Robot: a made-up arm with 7 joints.
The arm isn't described. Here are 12 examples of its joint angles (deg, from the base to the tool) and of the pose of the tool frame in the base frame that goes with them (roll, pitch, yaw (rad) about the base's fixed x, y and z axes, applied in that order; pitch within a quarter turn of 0, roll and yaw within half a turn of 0; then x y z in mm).
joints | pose
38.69 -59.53 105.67 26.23 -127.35 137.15 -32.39 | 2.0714 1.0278 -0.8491 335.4 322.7 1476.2
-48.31 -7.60 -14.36 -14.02 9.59 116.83 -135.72 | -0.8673 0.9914 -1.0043 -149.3 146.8 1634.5
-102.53 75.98 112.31 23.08 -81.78 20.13 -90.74 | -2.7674 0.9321 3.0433 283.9 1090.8 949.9
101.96 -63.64 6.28 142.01 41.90 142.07 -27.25 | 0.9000 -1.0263 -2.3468 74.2 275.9 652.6
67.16 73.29 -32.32 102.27 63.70 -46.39 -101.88 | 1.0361 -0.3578 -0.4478 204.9 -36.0 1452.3
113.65 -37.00 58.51 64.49 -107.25 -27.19 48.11 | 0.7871 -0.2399 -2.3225 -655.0 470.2 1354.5
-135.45 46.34 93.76 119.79 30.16 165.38 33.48 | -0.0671 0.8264 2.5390 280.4 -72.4 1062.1
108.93 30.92 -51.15 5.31 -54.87 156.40 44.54 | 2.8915 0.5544 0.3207 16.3 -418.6 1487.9
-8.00 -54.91 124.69 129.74 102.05 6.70 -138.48 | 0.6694 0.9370 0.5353 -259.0 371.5 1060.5
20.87 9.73 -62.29 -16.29 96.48 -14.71 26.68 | -0.0870 -0.1296 -2.2760 -124.2 64.5 1905.5
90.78 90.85 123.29 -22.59 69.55 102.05 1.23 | -0.2275 0.4046 1.8745 73.6 -849.8 1049.7
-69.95 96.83 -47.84 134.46 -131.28 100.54 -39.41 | 2.0128 0.6493 1.4444 -121.9 100.7 1312.3
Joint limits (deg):
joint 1: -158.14..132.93
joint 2: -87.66..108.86
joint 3: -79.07..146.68
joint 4: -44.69..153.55
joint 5: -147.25..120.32
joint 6: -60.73..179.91
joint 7: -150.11..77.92
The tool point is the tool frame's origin. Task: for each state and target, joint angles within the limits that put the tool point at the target. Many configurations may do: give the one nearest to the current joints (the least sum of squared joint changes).
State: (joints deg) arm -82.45 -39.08 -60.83 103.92 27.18 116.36 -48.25
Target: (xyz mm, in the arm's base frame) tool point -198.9 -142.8 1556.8
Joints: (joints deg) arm -72.58 -11.03 -75.62 46.74 14.46 145.05 -51.82
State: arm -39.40 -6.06 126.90 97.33 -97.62 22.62 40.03
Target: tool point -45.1 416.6 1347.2
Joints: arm -44.05 -46.91 135.68 124.68 -101.10 30.59 44.53
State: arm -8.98 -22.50 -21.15 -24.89 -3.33 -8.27 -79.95
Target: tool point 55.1 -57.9 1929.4
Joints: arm -13.96 -9.02 -15.62 -6.90 -1.89 -3.75 -77.80
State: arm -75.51 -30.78 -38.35 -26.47 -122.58 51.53 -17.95
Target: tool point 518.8 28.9 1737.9
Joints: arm -38.07 -27.88 -42.70 -21.18 -124.68 35.67 -22.87
